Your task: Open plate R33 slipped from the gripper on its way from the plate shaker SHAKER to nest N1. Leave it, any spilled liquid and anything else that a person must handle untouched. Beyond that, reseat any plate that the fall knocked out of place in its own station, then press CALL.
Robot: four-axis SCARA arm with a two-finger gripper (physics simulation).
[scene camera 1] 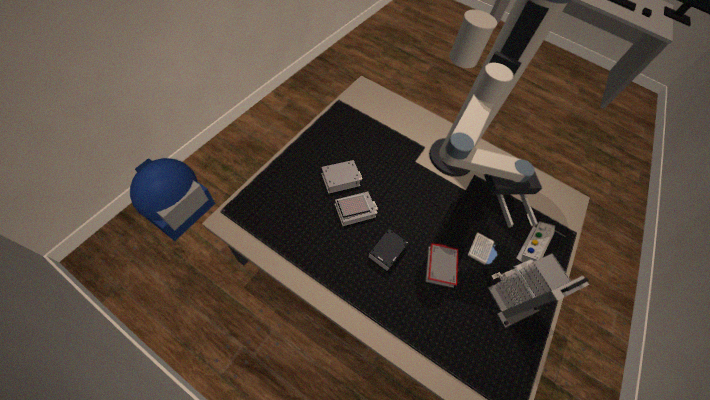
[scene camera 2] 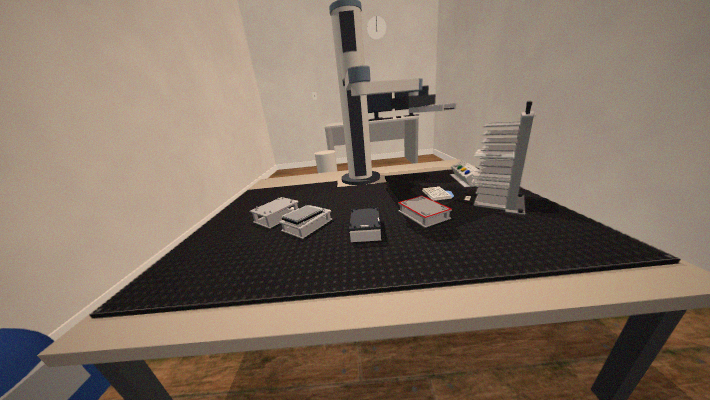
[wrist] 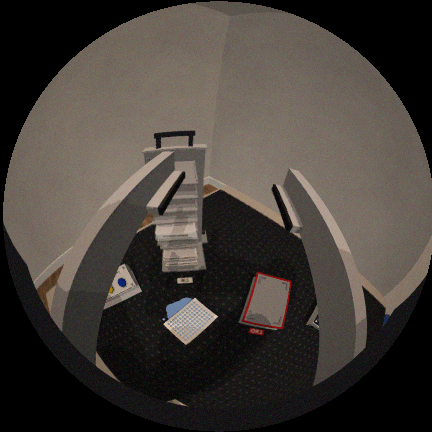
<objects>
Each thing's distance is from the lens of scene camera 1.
button box (scene camera 1: 539,237): 166 cm
dark box (scene camera 1: 389,247): 135 cm
The marked spots on the button box and the dark box are 71 cm apart.
</objects>
